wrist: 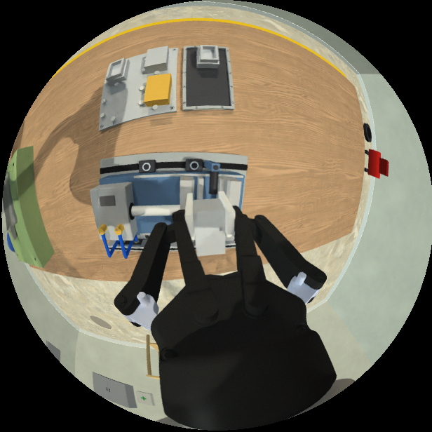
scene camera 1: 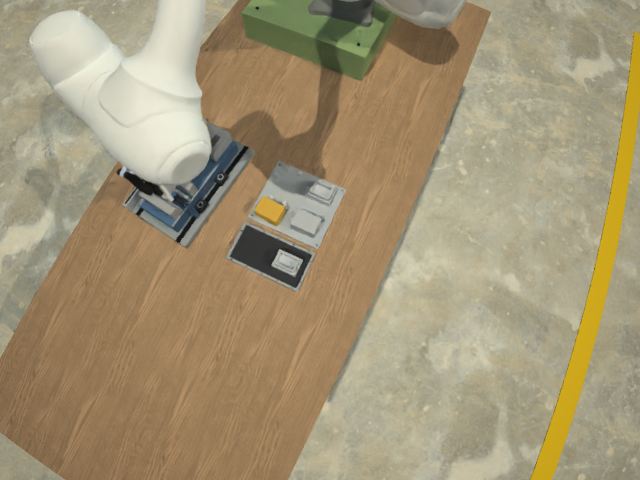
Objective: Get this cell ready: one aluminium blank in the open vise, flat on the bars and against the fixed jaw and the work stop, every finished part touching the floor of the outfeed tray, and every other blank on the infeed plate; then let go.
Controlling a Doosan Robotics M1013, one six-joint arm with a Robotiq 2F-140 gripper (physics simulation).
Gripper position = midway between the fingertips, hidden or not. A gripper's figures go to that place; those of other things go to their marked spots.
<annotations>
The gripper (wrist: 205, 201) is 0.22 m from the lens. A yellow block (wrist: 157, 91) is 0.29 m from the lens. A blue vise (wrist: 165, 190) is 0.26 m from the lens. A grey vise end block (wrist: 111, 215): 0.26 m from the lens. The marked spots on the grey vise end block and the yellow block are 0.22 m apart.
</annotations>
